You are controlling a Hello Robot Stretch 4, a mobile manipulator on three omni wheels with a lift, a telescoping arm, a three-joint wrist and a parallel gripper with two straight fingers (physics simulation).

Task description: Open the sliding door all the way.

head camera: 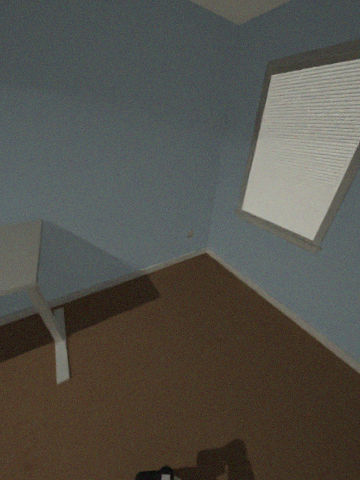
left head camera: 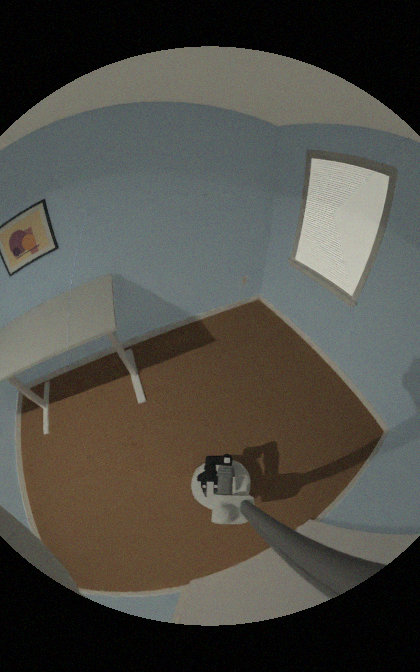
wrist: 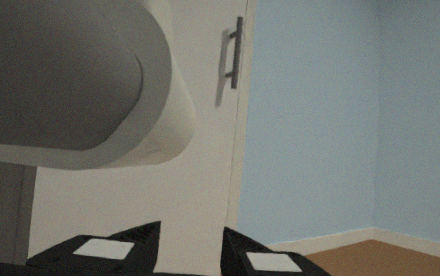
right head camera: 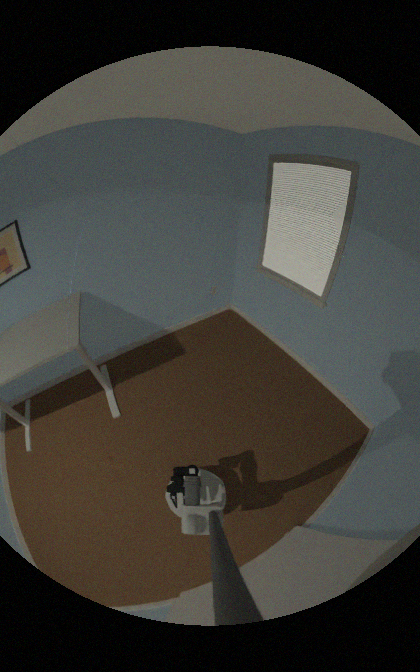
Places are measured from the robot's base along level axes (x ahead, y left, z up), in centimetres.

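Pixels of known places: gripper, fingertip midpoint: (wrist: 190, 243).
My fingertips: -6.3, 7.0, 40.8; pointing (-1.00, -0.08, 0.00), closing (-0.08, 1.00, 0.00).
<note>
Behind a point stands the place of what it marks, as x, y, z.
In the wrist view, the pale door (wrist: 125, 200) @(-75.4, -21.1, 29.7) fills the left and middle of the picture, behind the robot's own grey and white body parts. A dark vertical bar handle (wrist: 237, 52) @(-88.7, 11.7, 89.7) stands on the door close to its right edge, beside the pale trim. My gripper (wrist: 190, 243) @(-6.3, 7.0, 40.8) is open and empty, with its two black fingers apart at the bottom of the wrist view. The handle is farther off and higher in that picture, not between the fingers. In the two side head views, a pale panel (left head camera: 235, 580) (right head camera: 280, 555) that looks like the door shows at the bottom.
A white table (head camera: 15, 255) @(85.9, 87.1, 92.3) (left head camera: 65, 325) (right head camera: 40, 340) stands along the blue wall at left. A window (head camera: 300, 150) @(162.9, -93.7, 146.7) (left head camera: 340, 225) (right head camera: 307, 225) is in the wall at right. A dark grey upright surface (wrist: 12, 215) borders the door's left side in the wrist view.
</note>
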